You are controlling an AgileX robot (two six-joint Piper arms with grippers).
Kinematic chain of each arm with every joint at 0, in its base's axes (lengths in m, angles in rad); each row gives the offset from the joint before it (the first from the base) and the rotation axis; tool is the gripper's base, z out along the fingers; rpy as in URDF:
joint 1: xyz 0 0 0.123 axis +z
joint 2: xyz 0 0 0 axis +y
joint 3: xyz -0.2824 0 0.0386 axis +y
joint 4: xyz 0.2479 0 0.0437 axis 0.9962 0 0.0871
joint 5: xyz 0 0 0 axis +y
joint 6: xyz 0.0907 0 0.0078 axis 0.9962 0 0.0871
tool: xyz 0 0 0 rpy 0 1.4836 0
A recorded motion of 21 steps. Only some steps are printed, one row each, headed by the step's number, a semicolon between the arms.
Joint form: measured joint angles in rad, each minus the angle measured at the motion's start. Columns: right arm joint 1, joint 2, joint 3, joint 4, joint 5, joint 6; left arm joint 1, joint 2, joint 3, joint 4, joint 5, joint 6.
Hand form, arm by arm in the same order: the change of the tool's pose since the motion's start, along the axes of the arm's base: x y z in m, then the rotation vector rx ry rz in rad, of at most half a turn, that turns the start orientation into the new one. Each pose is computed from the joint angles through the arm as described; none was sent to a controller.
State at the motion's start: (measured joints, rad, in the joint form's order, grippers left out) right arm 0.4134 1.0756 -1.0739 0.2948 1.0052 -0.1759; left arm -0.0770 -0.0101 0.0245 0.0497 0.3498 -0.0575
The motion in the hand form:
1: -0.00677 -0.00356 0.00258 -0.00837 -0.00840 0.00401; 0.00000 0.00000 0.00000 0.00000 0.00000 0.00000
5: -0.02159 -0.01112 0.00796 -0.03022 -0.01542 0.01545; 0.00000 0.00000 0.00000 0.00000 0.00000 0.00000
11: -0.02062 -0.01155 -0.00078 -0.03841 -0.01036 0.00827; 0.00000 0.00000 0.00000 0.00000 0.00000 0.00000
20: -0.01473 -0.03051 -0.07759 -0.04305 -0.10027 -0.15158; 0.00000 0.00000 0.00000 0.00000 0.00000 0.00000
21: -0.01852 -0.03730 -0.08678 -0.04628 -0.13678 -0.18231; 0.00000 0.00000 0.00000 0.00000 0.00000 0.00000
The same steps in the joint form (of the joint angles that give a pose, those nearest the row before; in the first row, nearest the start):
1: 0.0000 -0.0259 0.0046 -0.0106 0.0177 0.0000; 0.0000 0.0000 0.0000 0.0000 0.0000 0.0000
5: 0.0000 -0.0778 0.0080 -0.0318 0.0705 0.0000; 0.0000 0.0000 0.0000 0.0000 0.0000 0.0000
11: 0.0000 -0.0805 0.0428 -0.0383 0.0453 0.0000; 0.0000 0.0000 0.0000 0.0000 0.0000 0.0000
20: -0.0673 -0.1378 0.3948 -0.0745 -0.3451 0.0000; 0.0000 0.0000 0.0000 0.0000 0.0000 0.0000
21: -0.0872 -0.1687 0.4527 -0.0887 -0.4069 0.0000; 0.0000 0.0000 0.0000 0.0000 0.0000 0.0000

